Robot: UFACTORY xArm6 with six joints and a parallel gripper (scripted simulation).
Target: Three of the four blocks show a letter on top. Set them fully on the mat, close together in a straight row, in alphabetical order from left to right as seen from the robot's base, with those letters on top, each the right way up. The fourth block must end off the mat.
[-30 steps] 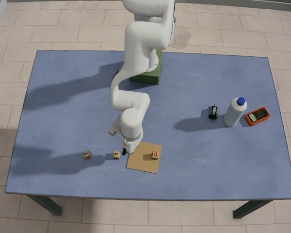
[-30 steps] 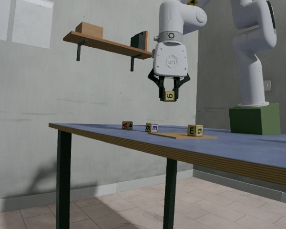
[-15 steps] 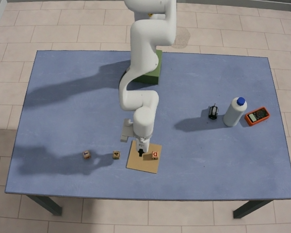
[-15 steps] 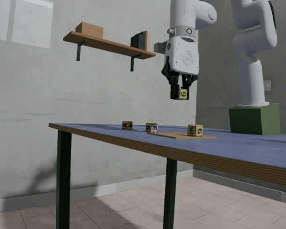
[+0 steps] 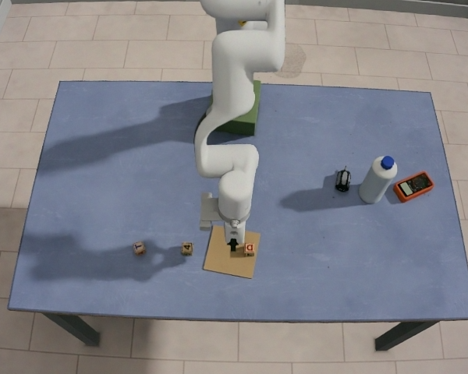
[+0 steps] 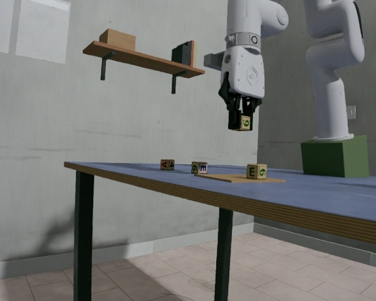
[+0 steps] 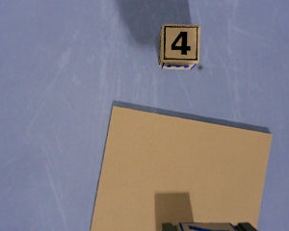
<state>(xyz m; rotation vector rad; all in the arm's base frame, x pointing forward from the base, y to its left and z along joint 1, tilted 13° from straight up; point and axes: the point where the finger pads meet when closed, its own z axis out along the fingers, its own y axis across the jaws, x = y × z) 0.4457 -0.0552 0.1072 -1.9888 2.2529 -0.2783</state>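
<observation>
The tan mat is 120 mm below my hand. From my hand the other things lie so: black object: 380 mm to the left, 190 mm behind, 110 mm below; then wooden block: 110 mm below, 50 mm to the left, 10 mm ahead; then orange multimeter: 600 mm to the left, 140 mm behind, 110 mm below.
</observation>
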